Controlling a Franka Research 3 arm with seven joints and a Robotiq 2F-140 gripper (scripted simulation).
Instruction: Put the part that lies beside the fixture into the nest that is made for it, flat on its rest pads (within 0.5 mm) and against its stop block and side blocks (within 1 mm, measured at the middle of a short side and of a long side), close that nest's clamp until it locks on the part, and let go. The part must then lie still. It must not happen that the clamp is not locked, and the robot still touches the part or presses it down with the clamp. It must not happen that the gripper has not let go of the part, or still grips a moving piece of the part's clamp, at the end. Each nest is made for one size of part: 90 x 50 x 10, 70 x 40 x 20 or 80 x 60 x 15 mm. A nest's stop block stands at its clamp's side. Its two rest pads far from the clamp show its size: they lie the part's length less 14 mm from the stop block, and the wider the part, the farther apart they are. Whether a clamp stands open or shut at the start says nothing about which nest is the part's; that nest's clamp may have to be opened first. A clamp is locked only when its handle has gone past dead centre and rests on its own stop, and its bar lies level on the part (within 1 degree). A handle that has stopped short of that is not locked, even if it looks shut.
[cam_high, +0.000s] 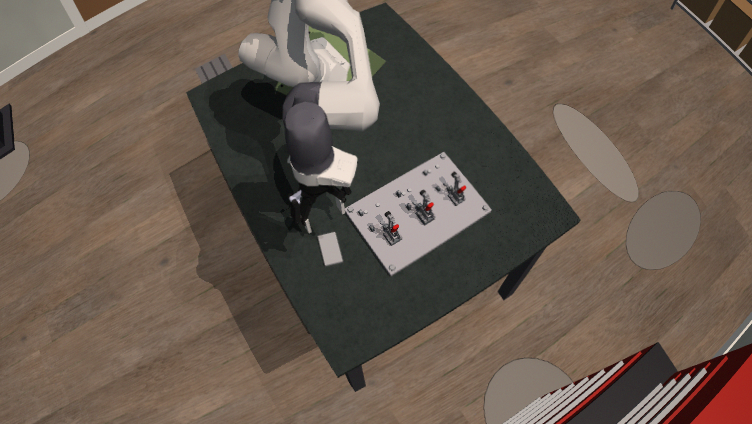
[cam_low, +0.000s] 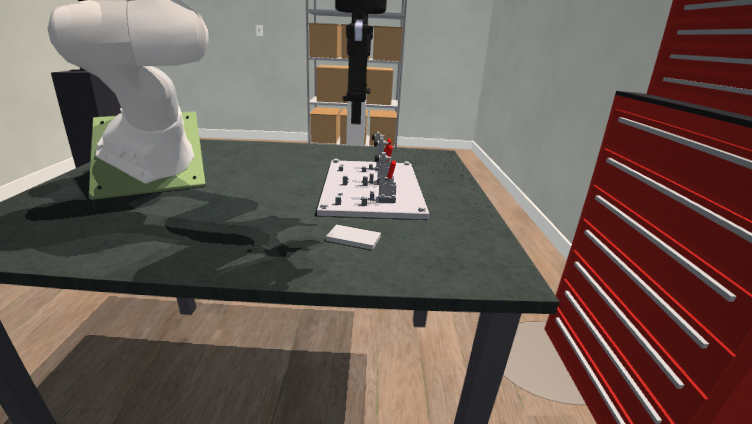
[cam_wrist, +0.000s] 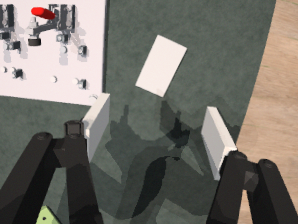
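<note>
Right now my hand is 21 cm above the part. Also, from my hand: light grey fixture plate 3 cm ahead, 27 cm to the left, 21 cm below; clamp 5 cm ahead, 38 cm to the left, 16 cm below.
</note>
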